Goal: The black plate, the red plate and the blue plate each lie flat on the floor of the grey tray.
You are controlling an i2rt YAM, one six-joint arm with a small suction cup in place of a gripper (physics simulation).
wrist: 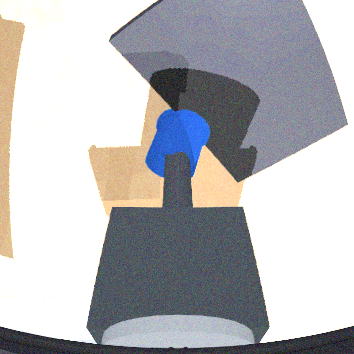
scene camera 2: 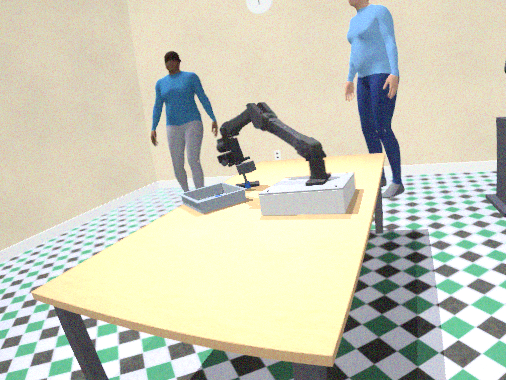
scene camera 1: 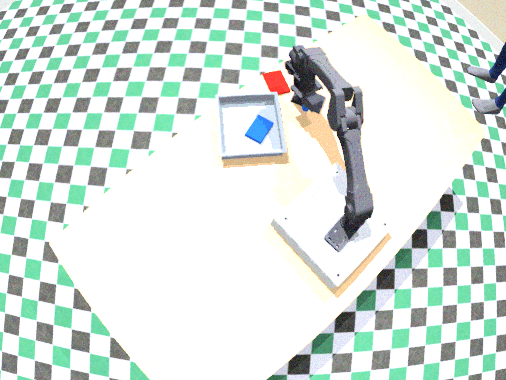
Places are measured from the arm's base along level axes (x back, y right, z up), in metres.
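Where they show: hand, tool point: (wrist: 176, 128) (scene camera 2: 248, 188) (scene camera 1: 305, 110); arm's base, link origin: (scene camera 2: 319, 180) (scene camera 1: 349, 223).
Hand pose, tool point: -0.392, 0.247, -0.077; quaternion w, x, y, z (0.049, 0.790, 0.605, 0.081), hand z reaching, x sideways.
Things, the pixels of their centre, and the offset from my tool point, as dx, dy, dz.
- grey tray, body centre: (scene camera 1: 249, 124) (scene camera 2: 212, 196) -0.090, -0.213, +0.026
- blue plate, body centre: (scene camera 1: 259, 128) (scene camera 2: 221, 198) -0.059, -0.192, +0.009
- red plate, body centre: (scene camera 1: 276, 82) -0.159, +0.008, +0.006
- black plate, body centre: (wrist: 251, 79) (scene camera 1: 308, 99) (scene camera 2: 247, 184) -0.024, +0.045, +0.006
The grey tray (scene camera 1: 249, 98) (scene camera 2: 212, 203) stands on the table. The blue plate (scene camera 1: 259, 128) (scene camera 2: 218, 195) lies flat on the tray's floor. The red plate (scene camera 1: 276, 81) lies on the table just outside the tray's far right corner. The black plate (wrist: 246, 53) (scene camera 2: 252, 184) lies on the table right of the tray; in scene camera 1 the wrist mostly hides it. My suction cup (wrist: 179, 135) (scene camera 1: 304, 108) (scene camera 2: 246, 185) hangs low over the black plate's near edge, half over bare table. It holds nothing.
The arm's white base block (scene camera 1: 310, 262) (scene camera 2: 302, 198) stands on the table behind and right of the tray. Two people (scene camera 2: 179, 118) (scene camera 2: 374, 81) stand on the checkered floor beyond the table's far end.
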